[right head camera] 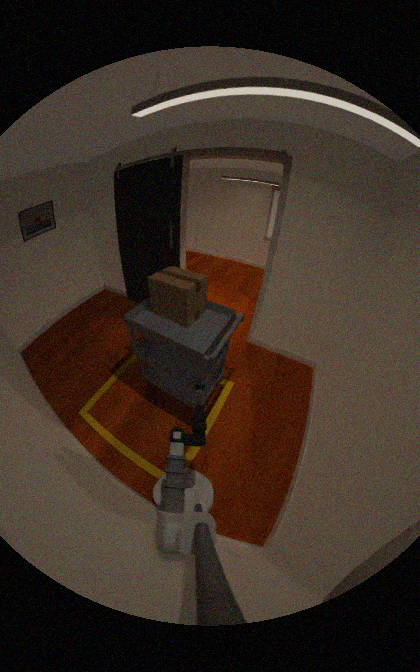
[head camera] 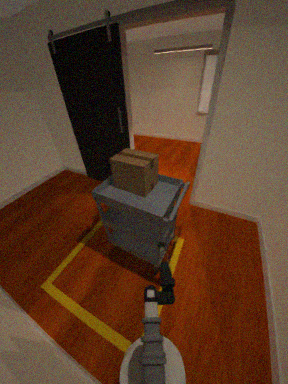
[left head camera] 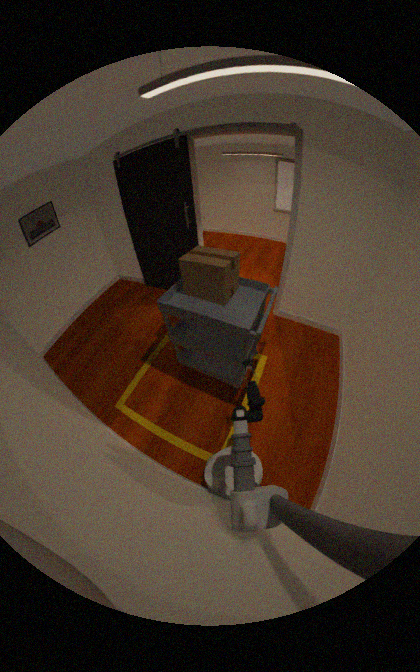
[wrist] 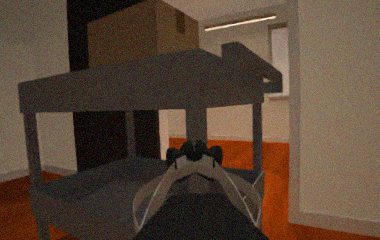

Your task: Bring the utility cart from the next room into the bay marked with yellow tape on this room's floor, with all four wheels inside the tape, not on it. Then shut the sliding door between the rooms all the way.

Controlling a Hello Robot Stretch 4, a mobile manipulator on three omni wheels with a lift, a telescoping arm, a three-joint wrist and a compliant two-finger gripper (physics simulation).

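Frame: origin at the robot's base, x ahead, y left, z up, level; millimetres.
Seen in the pictures: gripper, between the fingertips: (head camera: 161, 241) (wrist: 193, 152).
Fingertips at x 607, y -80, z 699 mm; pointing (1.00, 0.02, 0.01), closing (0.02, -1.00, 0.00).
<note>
A point is followed by its place in that frame.
The grey-blue utility cart (head camera: 135, 225) @(x 939, y 119, z 444 mm) (left head camera: 210, 345) (right head camera: 175, 370) (wrist: 140, 90) @(x 746, y 12, z 780 mm) stands in this room, over the doorway end of the yellow tape bay (head camera: 85, 316) @(x 325, y 569, z -28 mm) (left head camera: 162, 434) (right head camera: 120, 447). Its wheels are hidden or too dark to place against the tape. The black sliding door (head camera: 90, 100) @(x 2309, y 717, z 1346 mm) (left head camera: 157, 215) (right head camera: 150, 225) (wrist: 100, 135) @(x 2363, y 826, z 481 mm) is open, left of the doorway. My gripper (head camera: 162, 245) @(x 607, y -80, z 699 mm) (left head camera: 248, 361) (right head camera: 200, 386) (wrist: 193, 152) @(x 607, y -80, z 699 mm) is shut and holds nothing, its fingertips together in front of the cart's near corner post, below the top tray.
A cardboard box (head camera: 132, 175) @(x 1014, y 106, z 947 mm) (left head camera: 207, 275) (right head camera: 177, 295) (wrist: 125, 40) @(x 1022, y 121, z 949 mm) sits on the cart's top. The door frame (head camera: 215, 100) @(x 1663, y -685, z 1356 mm) (wrist: 293, 125) @(x 1676, y -659, z 595 mm) stands behind the cart to the right. A framed picture (left head camera: 39, 223) (right head camera: 37, 220) hangs on the left wall. Walls close in on both sides.
</note>
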